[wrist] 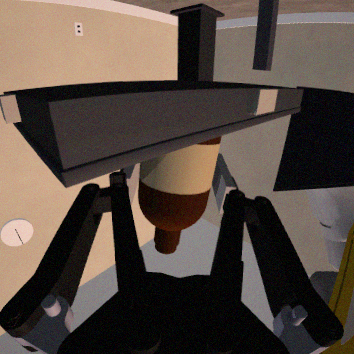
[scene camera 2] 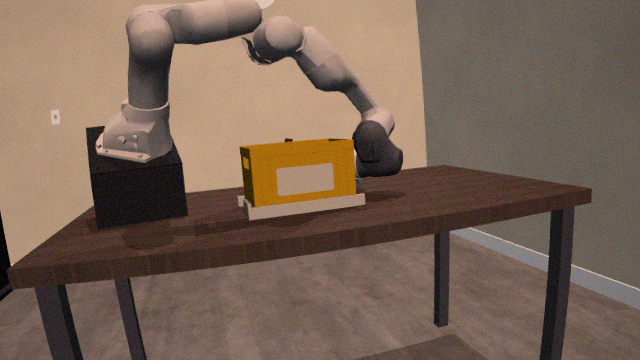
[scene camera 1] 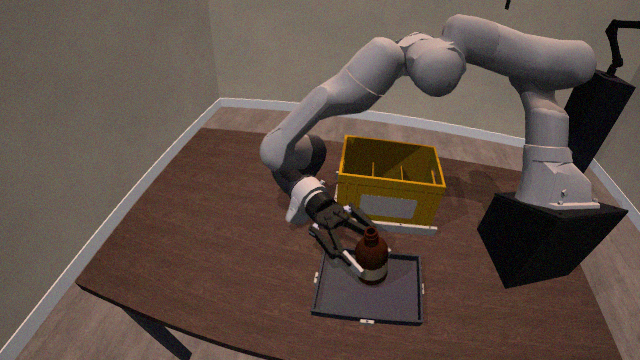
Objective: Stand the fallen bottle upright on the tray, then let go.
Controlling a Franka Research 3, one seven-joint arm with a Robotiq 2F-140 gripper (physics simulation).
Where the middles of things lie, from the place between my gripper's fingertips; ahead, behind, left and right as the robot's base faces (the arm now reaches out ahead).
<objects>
I see my gripper 20 mm below the brown bottle [scene camera 1: 371, 252], 10 mm to the left of it and 10 mm short of it.
</objects>
